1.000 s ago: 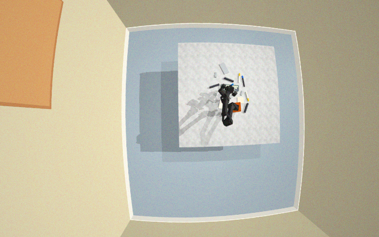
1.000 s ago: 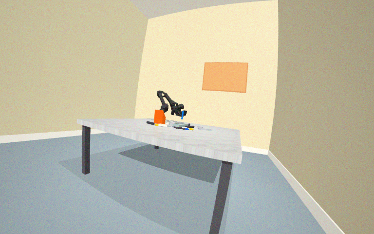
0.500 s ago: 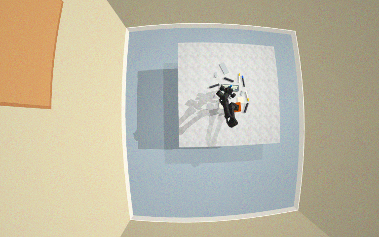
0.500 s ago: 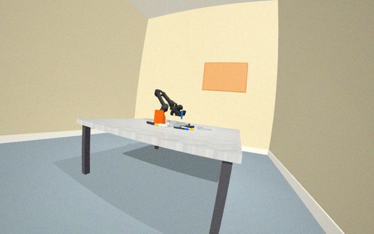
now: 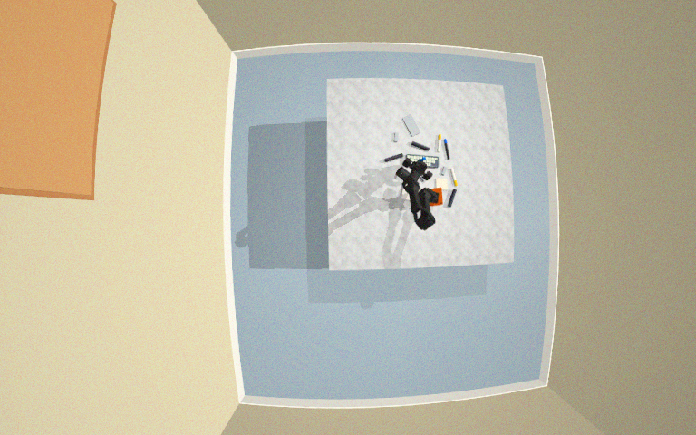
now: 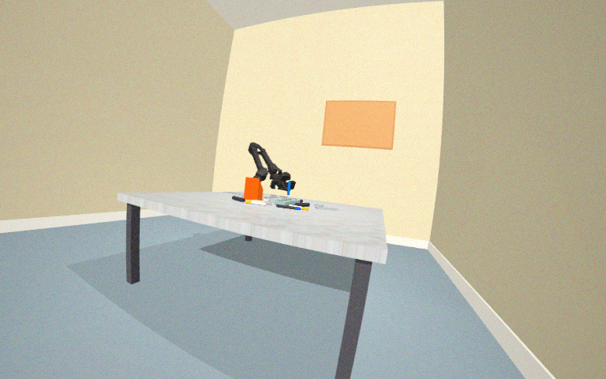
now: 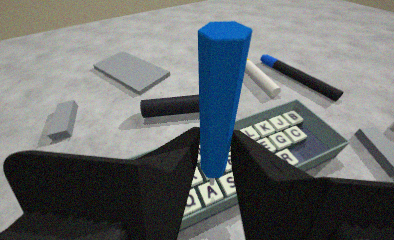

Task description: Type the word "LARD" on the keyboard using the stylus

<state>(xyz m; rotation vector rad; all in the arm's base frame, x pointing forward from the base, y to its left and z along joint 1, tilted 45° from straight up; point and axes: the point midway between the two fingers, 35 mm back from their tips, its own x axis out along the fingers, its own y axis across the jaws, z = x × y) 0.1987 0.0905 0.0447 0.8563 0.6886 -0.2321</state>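
Right now the blue stylus is 20 mm below my gripper tip. The rest, counted from my gripper tip: blue-capped marker: 140 mm ahead, 200 mm to the right, 80 mm below; grey block: 30 mm behind, 190 mm to the right, 80 mm below; cream block: 120 mm behind, 170 mm to the right, 80 mm below.
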